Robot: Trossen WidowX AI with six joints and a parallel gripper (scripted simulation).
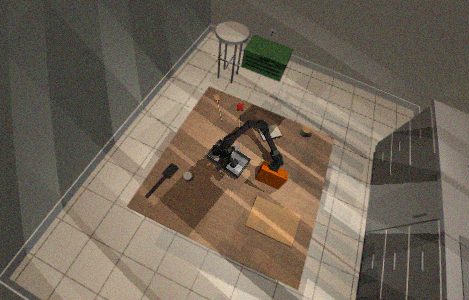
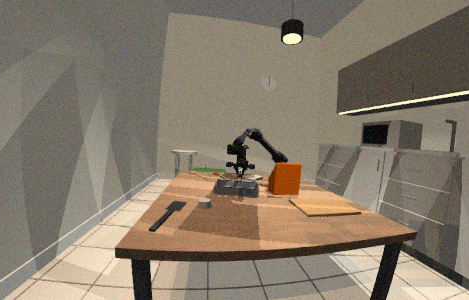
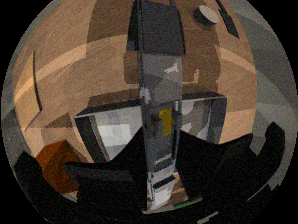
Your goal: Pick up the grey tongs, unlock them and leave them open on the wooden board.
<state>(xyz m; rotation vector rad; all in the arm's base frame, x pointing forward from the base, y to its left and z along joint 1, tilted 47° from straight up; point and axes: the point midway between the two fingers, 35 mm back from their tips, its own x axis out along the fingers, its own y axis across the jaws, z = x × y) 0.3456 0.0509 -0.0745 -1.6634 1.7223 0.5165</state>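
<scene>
Right now my gripper tip is 1 cm short of the small yellow piece, 2 cm to the right of it and 4 cm below it. Also, from my gripper tip: white pad (21 cm behind, 49 cm to the right, 11 cm below); then roasting tin (8 cm to the right, 9 cm below); then black spatula (37 cm ahead, 30 cm to the left, 12 cm below).
</scene>
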